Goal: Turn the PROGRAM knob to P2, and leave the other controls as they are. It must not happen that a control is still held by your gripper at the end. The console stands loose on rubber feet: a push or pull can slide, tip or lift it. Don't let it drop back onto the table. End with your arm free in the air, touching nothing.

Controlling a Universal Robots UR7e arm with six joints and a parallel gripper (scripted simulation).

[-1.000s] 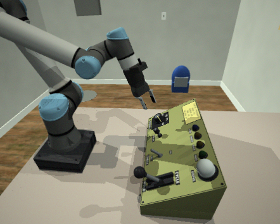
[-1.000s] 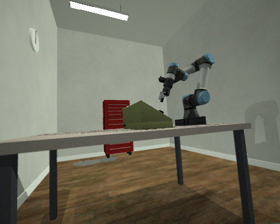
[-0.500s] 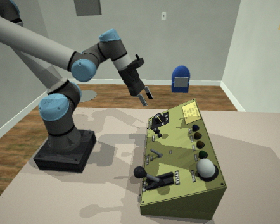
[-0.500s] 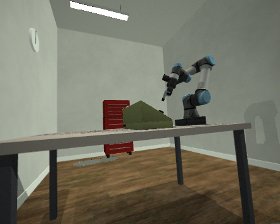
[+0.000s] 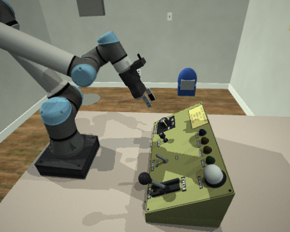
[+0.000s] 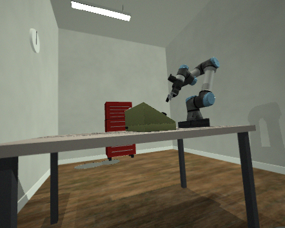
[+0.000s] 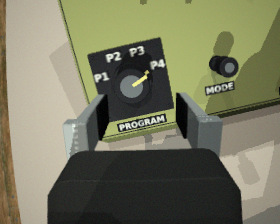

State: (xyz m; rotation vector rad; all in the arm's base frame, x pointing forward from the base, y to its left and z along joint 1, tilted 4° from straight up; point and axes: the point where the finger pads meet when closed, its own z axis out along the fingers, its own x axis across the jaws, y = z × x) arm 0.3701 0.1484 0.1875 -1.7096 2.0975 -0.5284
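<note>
Right now the mode knob is 12 cm below my hand, 11 cm to the right of it and 6 cm ahead of it. Also, from my hand: olive console (18 cm to the right, 15 cm below, 10 cm ahead); check toggle (23 cm to the right, 13 cm below, 6 cm ahead); ball-handled lever (35 cm to the right, 12 cm below, 4 cm ahead).
</note>
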